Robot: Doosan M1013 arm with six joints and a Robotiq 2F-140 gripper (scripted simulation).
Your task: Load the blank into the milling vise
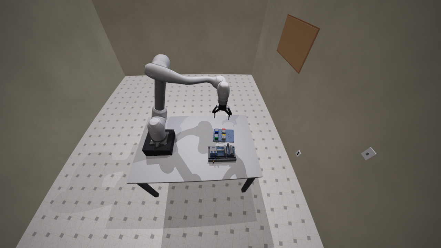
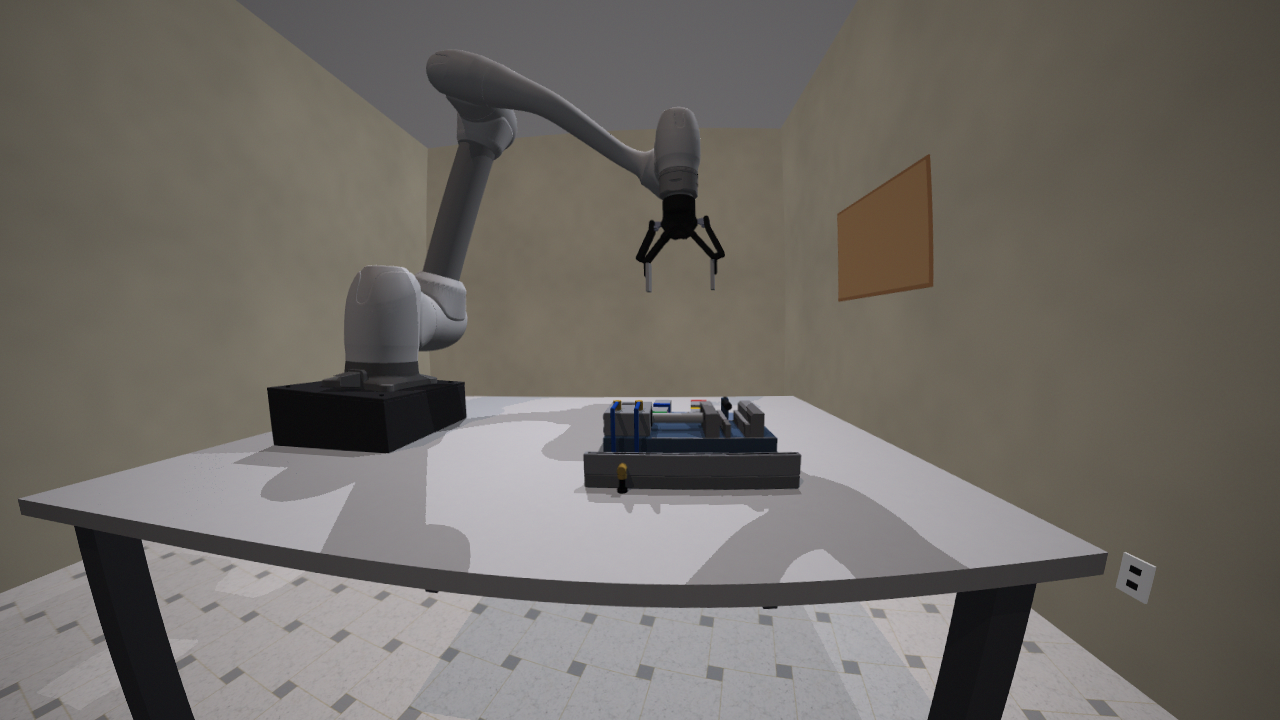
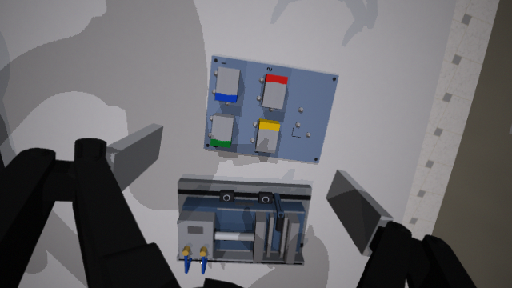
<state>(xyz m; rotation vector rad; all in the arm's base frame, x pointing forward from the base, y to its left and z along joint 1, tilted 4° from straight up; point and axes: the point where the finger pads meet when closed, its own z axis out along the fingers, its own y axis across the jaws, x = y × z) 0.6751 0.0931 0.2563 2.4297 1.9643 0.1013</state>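
The green-ended blank lies 29 cm below my hand, 5 cm behind it and 4 cm to the right of it. Also, from my hand: blue-ended blank 29 cm below, 5 cm to the left, 4 cm behind; then blank with yellow end 29 cm below, 5 cm to the right, 4 cm ahead; then blank with red end 29 cm below, 5 cm ahead, 4 cm to the left.
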